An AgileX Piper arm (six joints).
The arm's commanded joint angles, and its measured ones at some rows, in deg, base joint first. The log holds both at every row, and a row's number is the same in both.
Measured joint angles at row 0: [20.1, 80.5, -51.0, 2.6, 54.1, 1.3]
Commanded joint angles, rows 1 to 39: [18.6, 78.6, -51.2, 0.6, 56.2, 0.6]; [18.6, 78.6, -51.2, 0.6, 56.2, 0.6]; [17.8, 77.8, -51.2, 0.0, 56.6, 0.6]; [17.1, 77.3, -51.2, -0.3, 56.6, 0.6]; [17.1, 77.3, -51.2, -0.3, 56.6, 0.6]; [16.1, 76.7, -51.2, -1.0, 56.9, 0.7]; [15.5, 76.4, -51.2, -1.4, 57.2, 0.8]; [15.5, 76.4, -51.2, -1.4, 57.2, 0.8]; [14.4, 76.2, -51.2, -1.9, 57.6, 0.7]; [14.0, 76.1, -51.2, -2.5, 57.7, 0.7]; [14.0, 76.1, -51.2, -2.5, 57.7, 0.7]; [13.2, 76.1, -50.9, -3.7, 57.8, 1.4]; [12.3, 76.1, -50.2, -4.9, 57.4, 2.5]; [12.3, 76.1, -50.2, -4.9, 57.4, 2.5]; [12.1, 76.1, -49.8, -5.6, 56.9, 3.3]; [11.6, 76.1, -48.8, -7.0, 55.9, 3.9]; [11.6, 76.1, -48.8, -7.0, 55.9, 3.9]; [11.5, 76.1, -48.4, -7.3, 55.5, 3.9]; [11.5, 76.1, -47.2, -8.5, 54.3, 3.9]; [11.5, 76.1, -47.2, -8.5, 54.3, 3.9]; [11.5, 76.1, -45.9, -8.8, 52.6, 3.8]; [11.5, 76.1, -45.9, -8.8, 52.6, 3.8]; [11.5, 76.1, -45.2, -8.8, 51.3, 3.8]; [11.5, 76.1, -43.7, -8.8, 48.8, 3.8]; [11.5, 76.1, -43.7, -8.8, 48.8, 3.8]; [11.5, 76.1, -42.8, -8.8, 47.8, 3.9]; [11.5, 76.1, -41.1, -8.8, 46.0, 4.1]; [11.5, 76.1, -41.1, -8.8, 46.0, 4.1]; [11.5, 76.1, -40.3, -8.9, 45.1, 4.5]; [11.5, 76.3, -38.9, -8.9, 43.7, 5.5]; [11.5, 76.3, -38.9, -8.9, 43.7, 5.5]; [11.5, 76.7, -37.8, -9.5, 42.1, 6.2]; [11.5, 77.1, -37.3, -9.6, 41.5, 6.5]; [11.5, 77.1, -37.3, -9.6, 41.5, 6.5]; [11.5, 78.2, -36.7, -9.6, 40.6, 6.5]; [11.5, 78.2, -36.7, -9.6, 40.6, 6.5]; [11.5, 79.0, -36.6, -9.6, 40.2, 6.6]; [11.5, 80.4, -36.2, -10.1, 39.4, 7.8]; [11.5, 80.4, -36.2, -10.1, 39.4, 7.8]
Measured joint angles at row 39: [11.9, 78.6, -37.0, -9.1, 40.8, 6.4]
